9 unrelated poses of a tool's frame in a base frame.
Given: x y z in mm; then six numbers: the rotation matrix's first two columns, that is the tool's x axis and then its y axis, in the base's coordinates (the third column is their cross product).
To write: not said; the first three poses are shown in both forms.
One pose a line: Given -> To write
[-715, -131, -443, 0.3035, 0.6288, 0.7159, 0.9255, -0.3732, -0.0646] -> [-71.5, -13.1, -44.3, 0.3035, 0.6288, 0.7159, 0.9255, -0.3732, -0.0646]
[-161, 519, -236, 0.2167, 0.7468, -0.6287, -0.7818, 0.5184, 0.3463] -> [-16.1, 51.9, -23.6, 0.2167, 0.7468, -0.6287, -0.7818, 0.5184, 0.3463]
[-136, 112, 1, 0.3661, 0.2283, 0.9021, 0.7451, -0.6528, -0.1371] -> [-13.6, 11.2, 0.1, 0.3661, 0.2283, 0.9021, 0.7451, -0.6528, -0.1371]
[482, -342, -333, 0.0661, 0.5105, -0.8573, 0.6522, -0.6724, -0.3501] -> [48.2, -34.2, -33.3, 0.0661, 0.5105, -0.8573, 0.6522, -0.6724, -0.3501]
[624, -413, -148, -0.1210, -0.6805, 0.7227, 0.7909, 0.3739, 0.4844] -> [62.4, -41.3, -14.8, -0.1210, -0.6805, 0.7227, 0.7909, 0.3739, 0.4844]
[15, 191, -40, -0.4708, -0.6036, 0.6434, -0.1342, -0.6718, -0.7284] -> [1.5, 19.1, -4.0, -0.4708, -0.6036, 0.6434, -0.1342, -0.6718, -0.7284]
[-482, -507, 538, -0.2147, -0.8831, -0.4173, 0.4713, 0.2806, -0.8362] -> [-48.2, -50.7, 53.8, -0.2147, -0.8831, -0.4173, 0.4713, 0.2806, -0.8362]
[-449, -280, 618, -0.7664, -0.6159, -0.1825, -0.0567, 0.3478, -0.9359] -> [-44.9, -28.0, 61.8, -0.7664, -0.6159, -0.1825, -0.0567, 0.3478, -0.9359]
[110, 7, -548, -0.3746, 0.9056, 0.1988, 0.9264, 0.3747, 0.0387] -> [11.0, 0.7, -54.8, -0.3746, 0.9056, 0.1988, 0.9264, 0.3747, 0.0387]
